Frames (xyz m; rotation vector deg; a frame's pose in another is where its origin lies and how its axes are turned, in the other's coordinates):
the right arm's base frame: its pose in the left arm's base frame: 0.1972 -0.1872 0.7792 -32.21 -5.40 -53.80
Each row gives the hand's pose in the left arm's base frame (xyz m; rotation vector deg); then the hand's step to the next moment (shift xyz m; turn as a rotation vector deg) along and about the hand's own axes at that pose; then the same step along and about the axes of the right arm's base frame.
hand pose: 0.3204 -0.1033 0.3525 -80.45 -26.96 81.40
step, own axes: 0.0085 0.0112 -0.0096 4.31 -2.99 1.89
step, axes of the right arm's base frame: -0.0007 0.0111 -0.0129 -3.54 2.49 3.51
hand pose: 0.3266 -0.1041 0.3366 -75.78 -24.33 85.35
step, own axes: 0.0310 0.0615 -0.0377 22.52 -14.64 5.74
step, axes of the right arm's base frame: -0.0103 0.0348 -0.0696 -15.90 15.54 16.13
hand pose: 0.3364 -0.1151 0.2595 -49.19 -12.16 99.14
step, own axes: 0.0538 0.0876 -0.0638 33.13 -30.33 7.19
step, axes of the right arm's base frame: -0.0555 0.0239 -0.1048 -19.67 28.39 29.60
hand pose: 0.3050 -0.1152 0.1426 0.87 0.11 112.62
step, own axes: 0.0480 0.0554 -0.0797 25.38 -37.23 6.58
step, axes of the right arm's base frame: -0.0842 -0.0119 -0.0670 -11.00 33.98 28.25
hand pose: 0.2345 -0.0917 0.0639 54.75 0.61 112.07
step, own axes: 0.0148 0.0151 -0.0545 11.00 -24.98 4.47
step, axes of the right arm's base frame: -0.0526 -0.0188 -0.0171 -4.24 23.56 13.86
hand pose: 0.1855 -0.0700 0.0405 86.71 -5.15 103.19
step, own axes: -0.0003 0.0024 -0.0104 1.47 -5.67 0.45
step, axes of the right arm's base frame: -0.0091 -0.0052 -0.0019 -1.40 5.32 2.06
